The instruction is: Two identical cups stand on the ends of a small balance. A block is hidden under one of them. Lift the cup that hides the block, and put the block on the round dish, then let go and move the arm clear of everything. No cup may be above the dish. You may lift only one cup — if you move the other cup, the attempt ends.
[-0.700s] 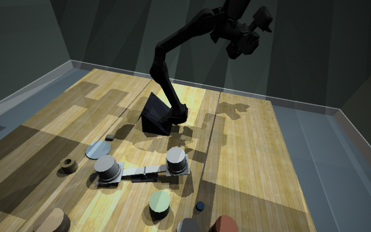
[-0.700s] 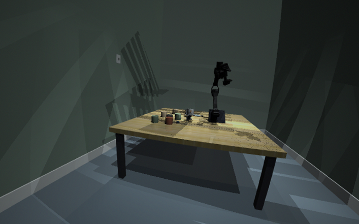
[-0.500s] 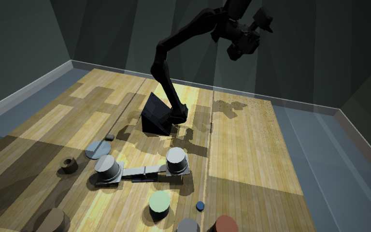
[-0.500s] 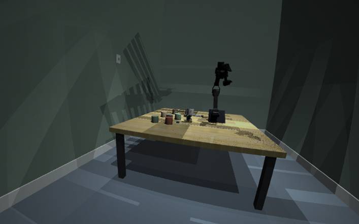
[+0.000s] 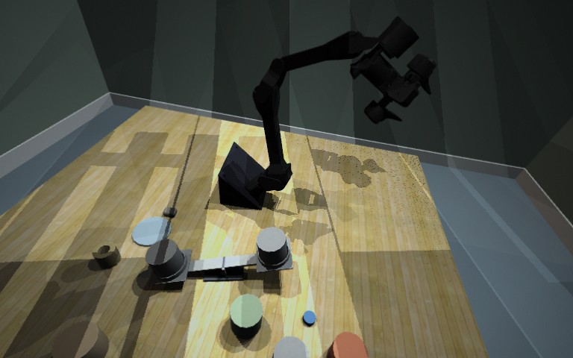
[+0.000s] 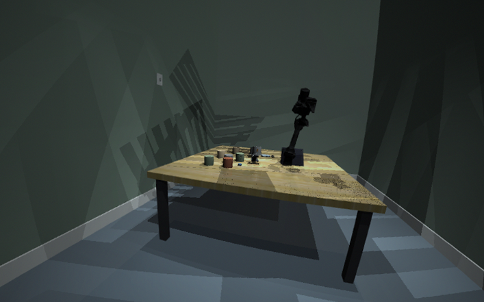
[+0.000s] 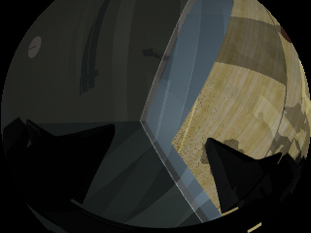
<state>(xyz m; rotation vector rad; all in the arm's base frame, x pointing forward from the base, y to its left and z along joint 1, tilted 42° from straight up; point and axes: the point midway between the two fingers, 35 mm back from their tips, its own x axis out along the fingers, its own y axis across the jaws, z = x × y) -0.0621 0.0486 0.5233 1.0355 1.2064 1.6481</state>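
Now: gripper tip 53 cm to the left of the teal block, 43 cm short of it and 33 cm above it. The rest, counted from my gripper tip: blue disc 46 cm ahead, 36 cm below, 16 cm to the right; red cylinder 51 cm ahead, 33 cm below, 7 cm to the right; pale round dish 64 cm to the right, 37 cm below, 33 cm ahead.
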